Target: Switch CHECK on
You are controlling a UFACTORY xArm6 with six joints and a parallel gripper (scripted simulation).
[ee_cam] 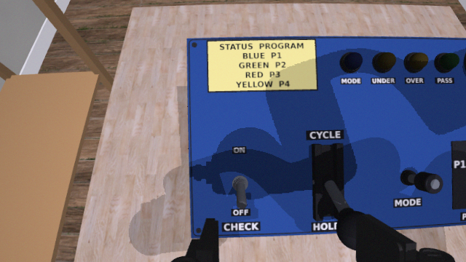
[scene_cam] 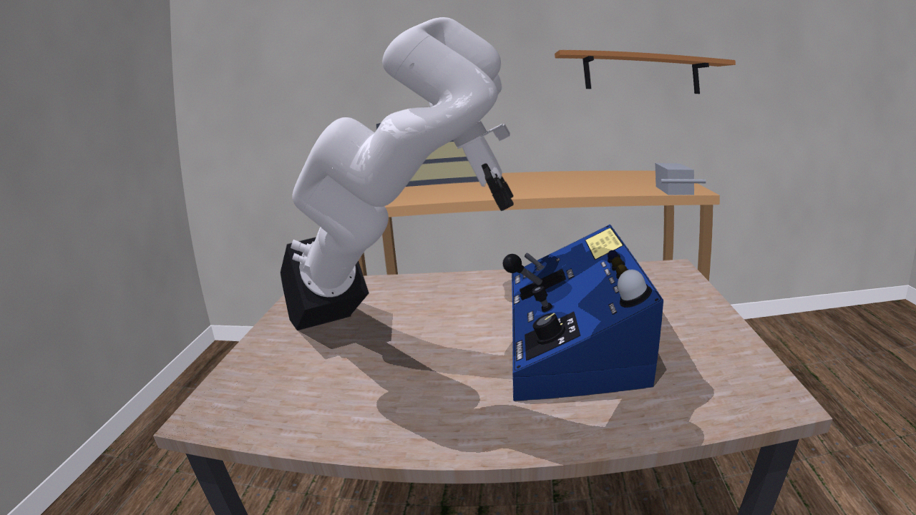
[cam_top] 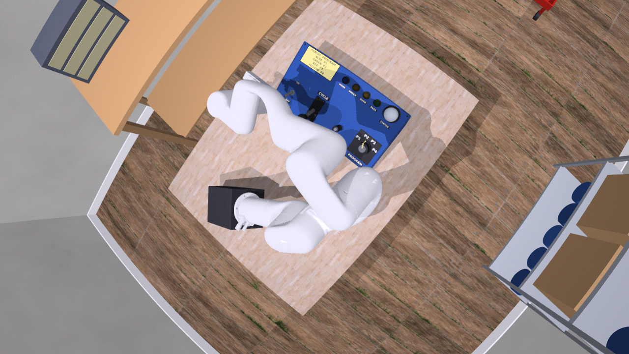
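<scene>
The grey check toggle is 6 cm ahead of my hand, 1 cm to the left of it and 15 cm below it. Also, from my hand: blue console: 5 cm ahead, 17 cm to the right, 17 cm below; hold lever: 1 cm ahead, 10 cm to the right, 14 cm below; mode button: 23 cm to the right, 15 cm below.
</scene>
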